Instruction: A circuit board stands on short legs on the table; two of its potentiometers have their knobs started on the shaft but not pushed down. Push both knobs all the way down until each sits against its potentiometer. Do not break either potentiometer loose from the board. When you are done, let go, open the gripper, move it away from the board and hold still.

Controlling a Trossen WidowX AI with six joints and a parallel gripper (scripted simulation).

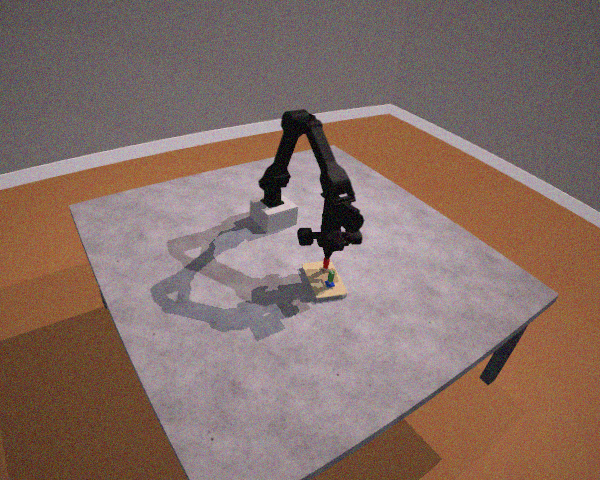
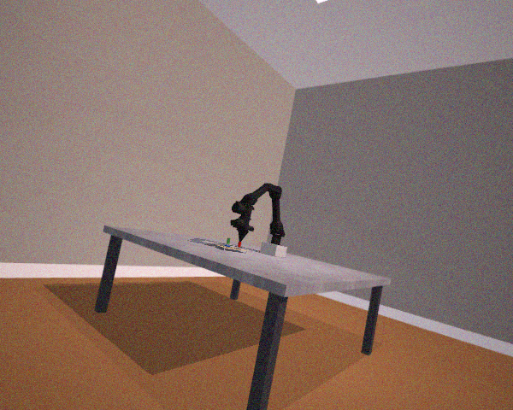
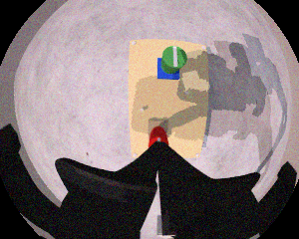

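Right now my gripper tip is 10 mm above the red knob. From my gripper tip the other things lie so: green knob: 60 mm ahead, 30 mm to the right.
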